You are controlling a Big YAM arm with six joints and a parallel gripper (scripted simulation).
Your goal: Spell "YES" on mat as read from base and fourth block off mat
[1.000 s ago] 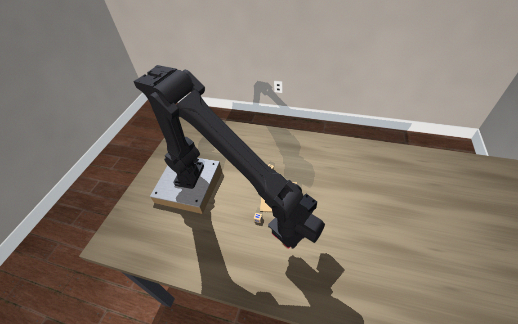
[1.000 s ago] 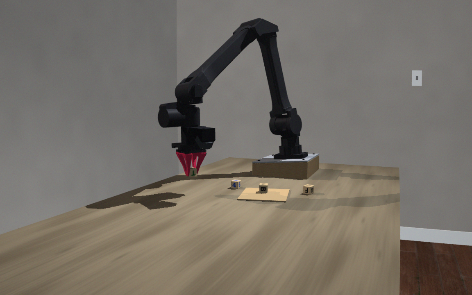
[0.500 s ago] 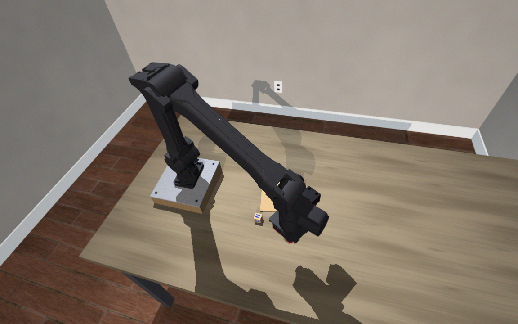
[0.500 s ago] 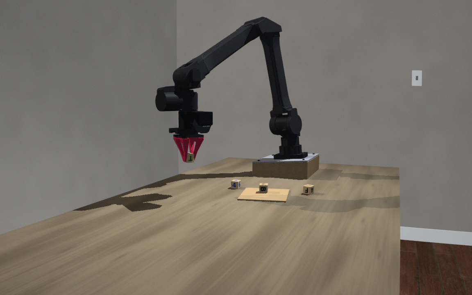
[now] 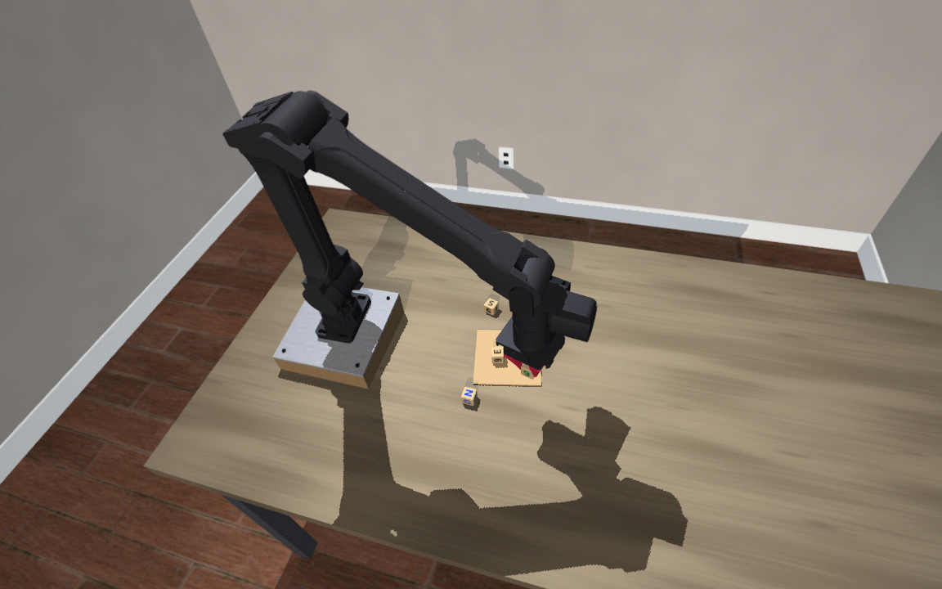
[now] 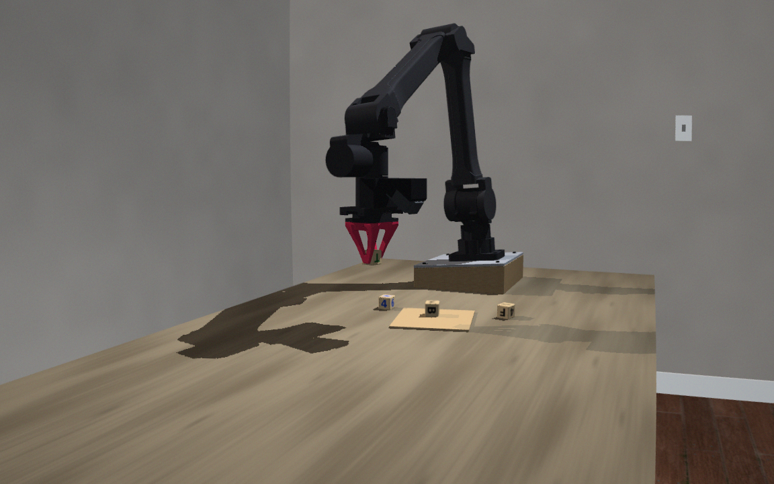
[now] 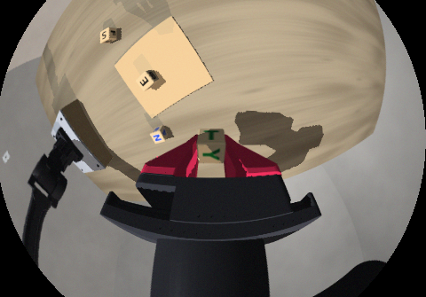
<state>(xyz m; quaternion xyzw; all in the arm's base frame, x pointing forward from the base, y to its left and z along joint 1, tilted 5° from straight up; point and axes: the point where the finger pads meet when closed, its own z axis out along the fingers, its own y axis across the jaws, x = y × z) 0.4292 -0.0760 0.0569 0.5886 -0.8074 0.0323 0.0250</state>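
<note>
Now: hand 60 mm past the tan mat, 100 mm to the right of it and 120 mm above it.
</note>
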